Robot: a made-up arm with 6 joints.
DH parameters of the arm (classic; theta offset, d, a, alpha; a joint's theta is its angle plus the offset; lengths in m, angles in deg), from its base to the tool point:
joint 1: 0 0.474 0.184 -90
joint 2: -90 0 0.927 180
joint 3: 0 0 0.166 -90
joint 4: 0 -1.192 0 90
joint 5: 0 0 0 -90
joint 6: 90 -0.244 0 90
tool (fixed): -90 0 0 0
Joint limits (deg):
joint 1: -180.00..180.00
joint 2: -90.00..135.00
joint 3: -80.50..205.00
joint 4: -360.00..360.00
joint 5: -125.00..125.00
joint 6: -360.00..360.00
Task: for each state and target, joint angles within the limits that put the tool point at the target. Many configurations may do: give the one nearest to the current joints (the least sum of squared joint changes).
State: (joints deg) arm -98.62 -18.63 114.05 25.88 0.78 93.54
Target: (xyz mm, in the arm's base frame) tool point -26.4 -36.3 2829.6
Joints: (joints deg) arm -102.71 1.85 93.40 29.00 -8.64 93.54
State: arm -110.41 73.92 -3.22 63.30 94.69 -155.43
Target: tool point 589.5 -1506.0 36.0
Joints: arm -76.53 54.94 -13.42 68.27 101.06 -155.43
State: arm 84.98 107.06 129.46 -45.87 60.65 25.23
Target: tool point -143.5 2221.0 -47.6
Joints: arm 97.75 131.16 121.32 -46.42 62.85 25.23
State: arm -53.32 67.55 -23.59 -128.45 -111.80 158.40
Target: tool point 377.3 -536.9 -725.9
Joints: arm -69.86 98.05 -31.82 -133.51 -106.84 158.40
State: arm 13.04 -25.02 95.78 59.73 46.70 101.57
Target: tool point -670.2 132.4 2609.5
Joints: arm 2.26 -15.61 89.61 61.63 47.65 101.57
